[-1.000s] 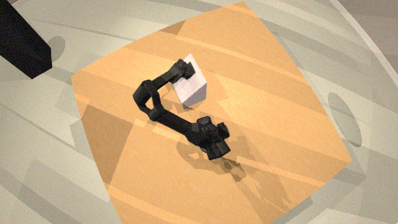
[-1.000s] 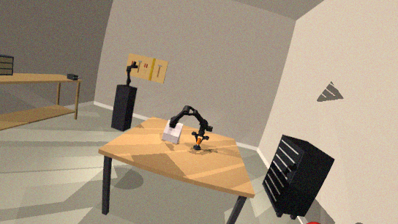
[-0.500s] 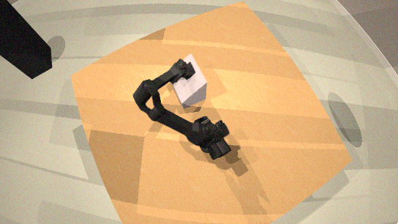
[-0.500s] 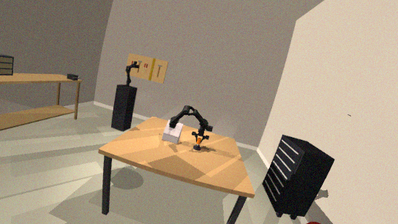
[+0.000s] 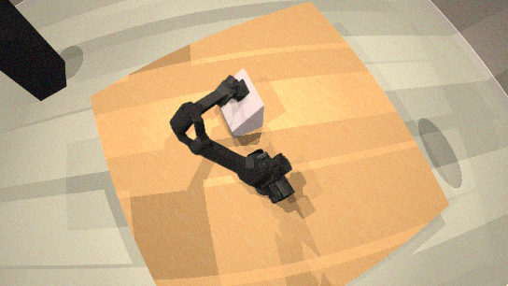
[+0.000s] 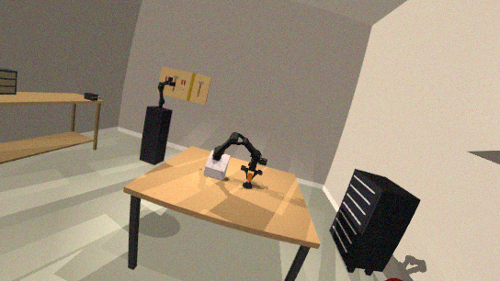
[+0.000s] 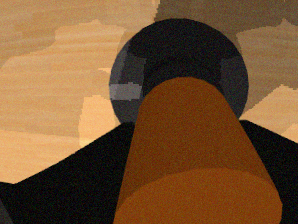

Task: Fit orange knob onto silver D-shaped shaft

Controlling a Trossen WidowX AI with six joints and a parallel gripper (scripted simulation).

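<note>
The orange knob lies 30 mm above my gripper tip. Also, from my gripper tip: dark round pedestal (40 mm below).
</note>
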